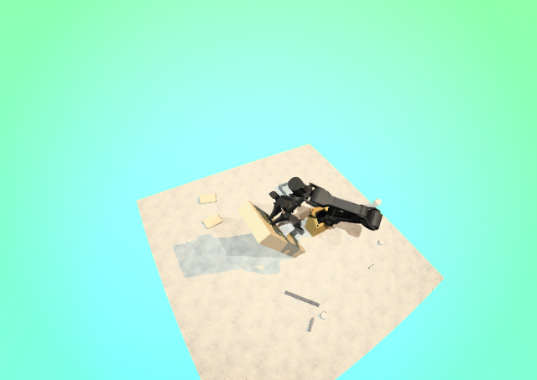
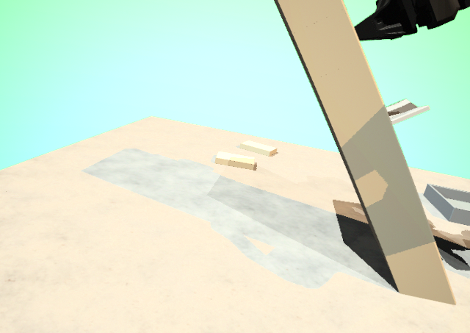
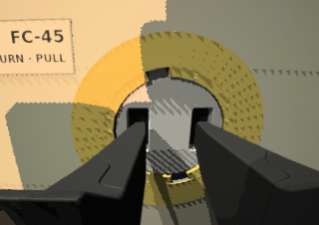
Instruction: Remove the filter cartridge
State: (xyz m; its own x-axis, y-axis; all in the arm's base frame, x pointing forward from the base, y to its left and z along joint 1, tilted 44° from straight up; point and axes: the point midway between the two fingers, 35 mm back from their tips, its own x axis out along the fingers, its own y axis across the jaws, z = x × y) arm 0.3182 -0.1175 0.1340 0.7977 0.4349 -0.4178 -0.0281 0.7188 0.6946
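Right now the round filter cartridge is 2 cm ahead of my gripper tip and 1 cm below it. The rest, counted from my gripper tip: grey tray: 38 cm behind, 29 cm to the right, 28 cm below.
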